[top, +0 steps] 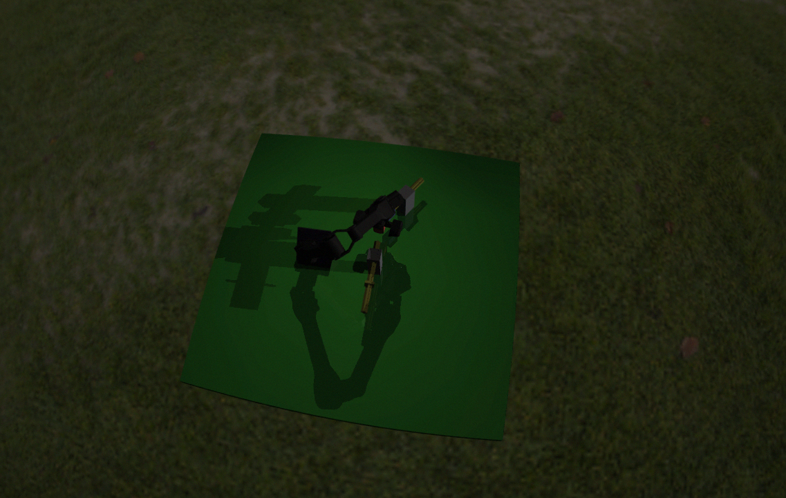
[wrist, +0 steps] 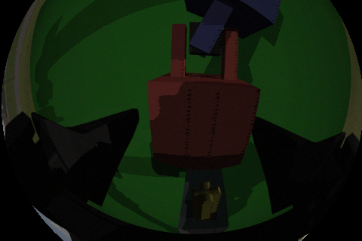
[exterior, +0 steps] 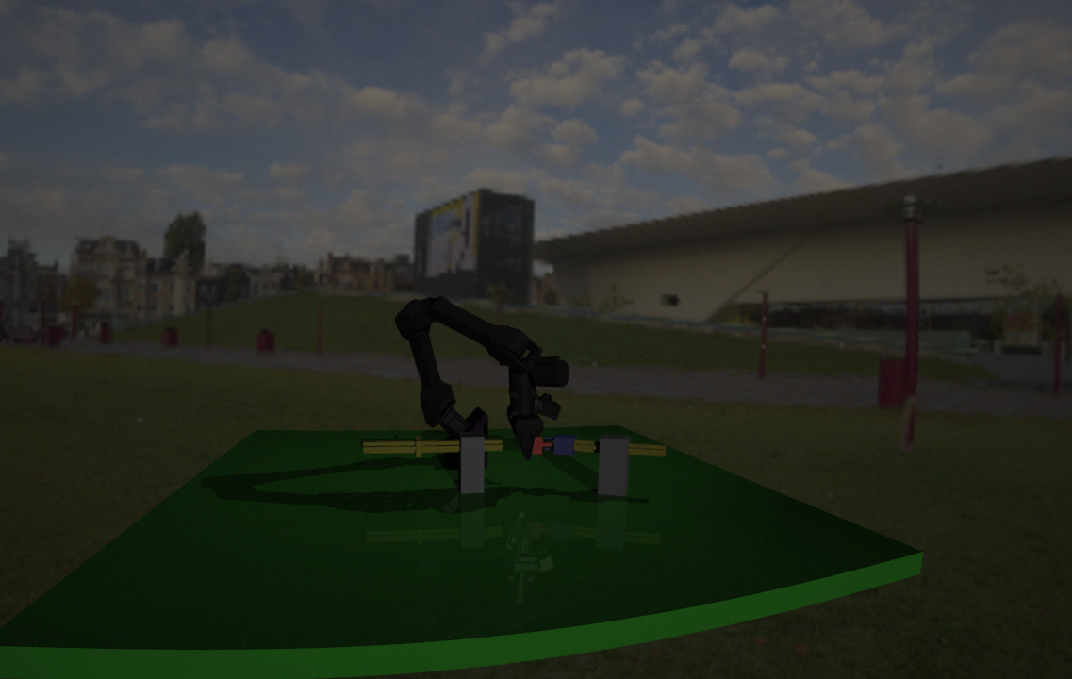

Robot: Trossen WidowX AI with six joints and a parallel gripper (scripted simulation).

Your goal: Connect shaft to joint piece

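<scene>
Right now the red square joint piece is 20 mm to the left of my gripper tip and 20 mm above it.
</scene>
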